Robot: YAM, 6 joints.
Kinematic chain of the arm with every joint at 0, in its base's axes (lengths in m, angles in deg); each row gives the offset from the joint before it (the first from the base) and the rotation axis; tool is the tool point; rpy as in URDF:
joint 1: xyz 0 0 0.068 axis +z
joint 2: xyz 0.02 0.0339 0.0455 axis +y
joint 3: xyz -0.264 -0.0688 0 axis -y
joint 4: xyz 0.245 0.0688 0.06 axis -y
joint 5: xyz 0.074 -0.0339 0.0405 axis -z
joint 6: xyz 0.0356 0 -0.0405 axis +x
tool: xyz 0 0 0 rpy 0 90 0
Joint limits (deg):
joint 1: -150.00..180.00
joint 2: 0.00..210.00
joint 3: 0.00..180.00
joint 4: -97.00..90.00
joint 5: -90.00..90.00
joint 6: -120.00..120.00
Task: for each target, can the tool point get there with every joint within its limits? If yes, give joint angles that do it. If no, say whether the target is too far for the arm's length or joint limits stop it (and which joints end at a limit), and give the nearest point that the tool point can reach.
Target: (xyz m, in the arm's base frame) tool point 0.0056 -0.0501 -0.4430
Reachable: no: joint limits stop it (at a limit: joint 2) | nearest point 0.0106 -0.0949 -0.3464 | short by 0.107 m
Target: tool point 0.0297 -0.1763 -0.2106
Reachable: yes | joints -88.31 178.30 61.69 -3.92 -43.42 4.51
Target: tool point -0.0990 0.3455 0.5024
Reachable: yes | joints 108.41 91.87 105.07 -7.45 25.27 -49.60
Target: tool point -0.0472 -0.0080 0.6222
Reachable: yes | joints 53.22 47.43 98.86 26.60 -68.19 87.25
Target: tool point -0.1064 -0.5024 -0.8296
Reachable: no: too far | nearest point -0.0748 -0.3531 -0.3625 | short by 0.491 m
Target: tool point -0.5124 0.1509 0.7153
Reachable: no: too far | nearest point -0.4092 0.1205 0.5893 | short by 0.166 m
